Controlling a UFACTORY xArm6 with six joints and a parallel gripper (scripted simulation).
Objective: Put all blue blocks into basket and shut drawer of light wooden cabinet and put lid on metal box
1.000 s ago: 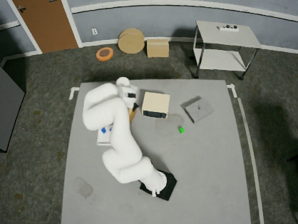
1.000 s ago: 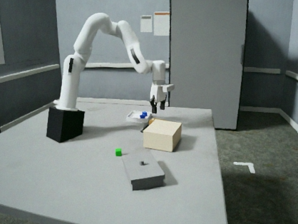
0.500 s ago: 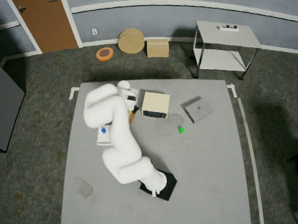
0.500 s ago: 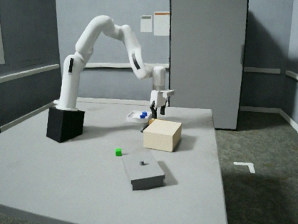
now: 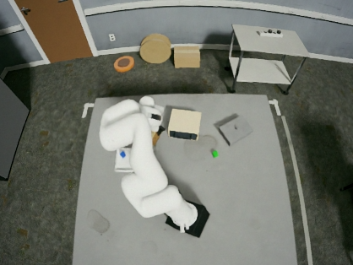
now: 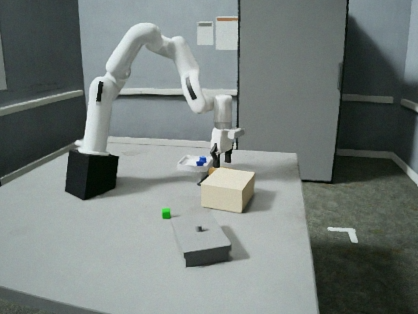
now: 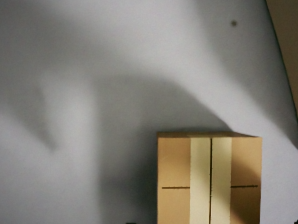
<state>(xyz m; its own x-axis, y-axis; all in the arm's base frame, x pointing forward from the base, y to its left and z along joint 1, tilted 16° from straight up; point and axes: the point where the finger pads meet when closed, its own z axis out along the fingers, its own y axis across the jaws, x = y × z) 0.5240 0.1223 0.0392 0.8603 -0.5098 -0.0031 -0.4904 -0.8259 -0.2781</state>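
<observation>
Right now my hand is 5 cm above the brown box. Also, from my hand: light wooden cabinet (19 cm to the right, 4 cm below, 3 cm ahead); then dark-rimmed drawer (19 cm to the right, 4 cm below, 2 cm ahead); then white basket (17 cm to the left, 15 cm behind, 7 cm below).
</observation>
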